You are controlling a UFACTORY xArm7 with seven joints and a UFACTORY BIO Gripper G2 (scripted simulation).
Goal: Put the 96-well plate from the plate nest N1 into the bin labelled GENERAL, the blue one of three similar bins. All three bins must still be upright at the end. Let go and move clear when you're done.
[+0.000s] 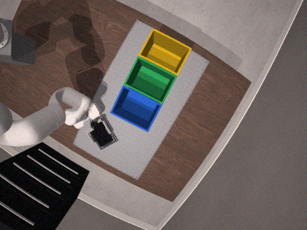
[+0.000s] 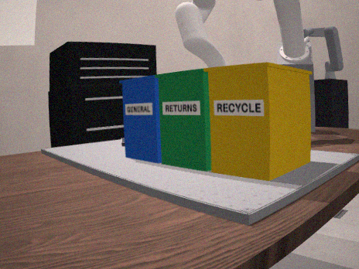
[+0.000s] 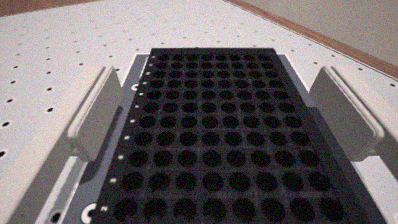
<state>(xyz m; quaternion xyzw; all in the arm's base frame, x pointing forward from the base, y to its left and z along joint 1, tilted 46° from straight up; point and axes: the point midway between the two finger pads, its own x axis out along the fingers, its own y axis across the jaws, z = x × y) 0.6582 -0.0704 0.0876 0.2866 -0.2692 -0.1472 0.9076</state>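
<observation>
My hand is 1 cm above the black 96-well plate. From my hand the other things lie so: green returns bin (39 cm to the left, 6 cm above, 5 cm behind); then plate nest N1 (2 cm below); then blue general bin (27 cm to the left, 6 cm above, 1 cm ahead).
</observation>
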